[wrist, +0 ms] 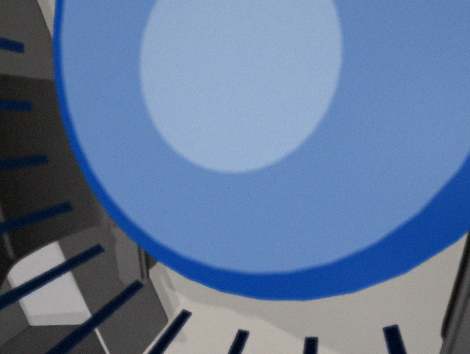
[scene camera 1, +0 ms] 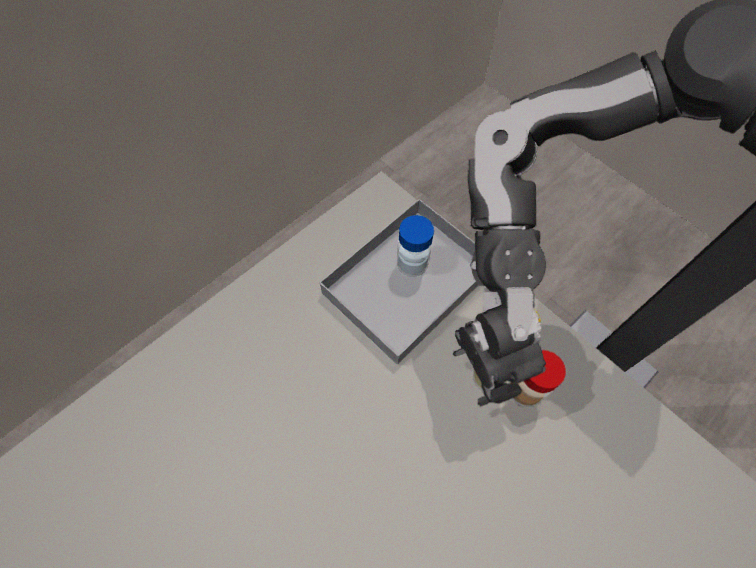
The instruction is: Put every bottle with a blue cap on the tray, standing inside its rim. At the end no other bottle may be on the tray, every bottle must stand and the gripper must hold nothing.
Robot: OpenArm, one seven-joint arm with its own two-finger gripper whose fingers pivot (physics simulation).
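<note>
One bottle with a blue cap [scene camera 1: 415, 233] stands on the grey tray [scene camera 1: 360, 320] [wrist: 47, 287], inside its rim. Another blue cap [wrist: 240, 215] fills most of the wrist view, very close to the camera and between the fingers. In the scene view that bottle's pale yellow body [scene camera 1: 478, 378] shows in part under the gripper, and its cap is hidden. My gripper [scene camera 1: 473, 376] [wrist: 278, 200] is open around this bottle, with a gap to the right finger; the left side is partly hidden by the cap.
A bottle with a red cap [scene camera 1: 545, 370] stands close beside the gripper, away from the tray. A small yellow patch [scene camera 1: 538, 316] shows beside the wrist, the rest hidden by the arm. The tray's near corner lies to the upper left of the gripper in the scene view.
</note>
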